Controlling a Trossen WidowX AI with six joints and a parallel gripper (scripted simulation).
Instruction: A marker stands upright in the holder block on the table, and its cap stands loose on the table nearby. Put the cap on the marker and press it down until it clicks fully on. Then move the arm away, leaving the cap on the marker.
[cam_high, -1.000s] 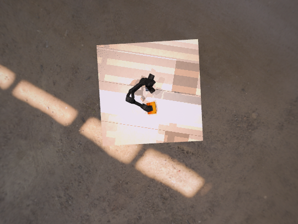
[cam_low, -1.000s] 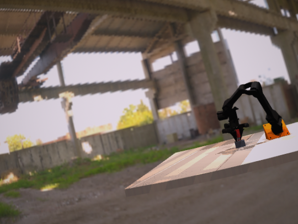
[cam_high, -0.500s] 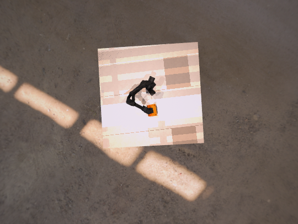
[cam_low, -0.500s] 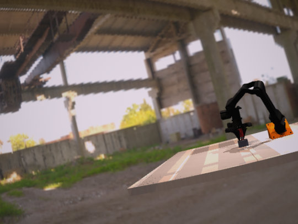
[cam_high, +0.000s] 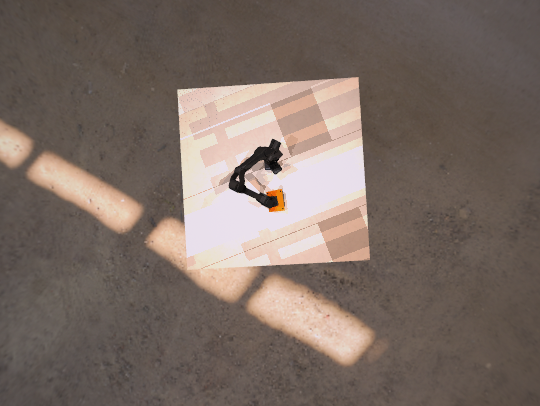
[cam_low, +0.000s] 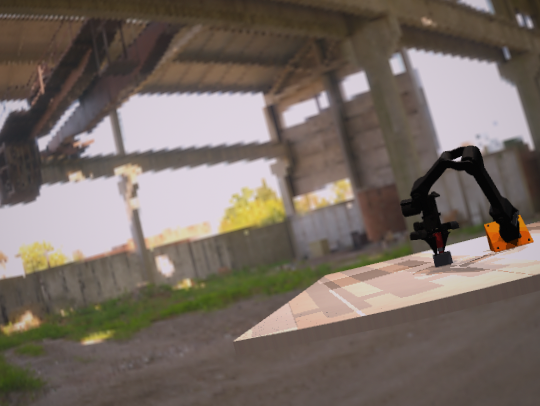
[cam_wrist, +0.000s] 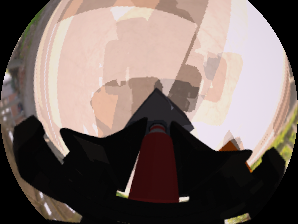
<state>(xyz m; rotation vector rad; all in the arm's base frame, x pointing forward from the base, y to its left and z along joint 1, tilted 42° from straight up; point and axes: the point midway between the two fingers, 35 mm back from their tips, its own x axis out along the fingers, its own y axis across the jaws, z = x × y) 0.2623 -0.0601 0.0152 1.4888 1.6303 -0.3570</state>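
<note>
My gripper tip is 10 mm past the red marker cap, 10 mm to the right of it and 50 mm below it. Round my gripper tip: holder block: 10 mm to the left, 20 mm below.
</note>
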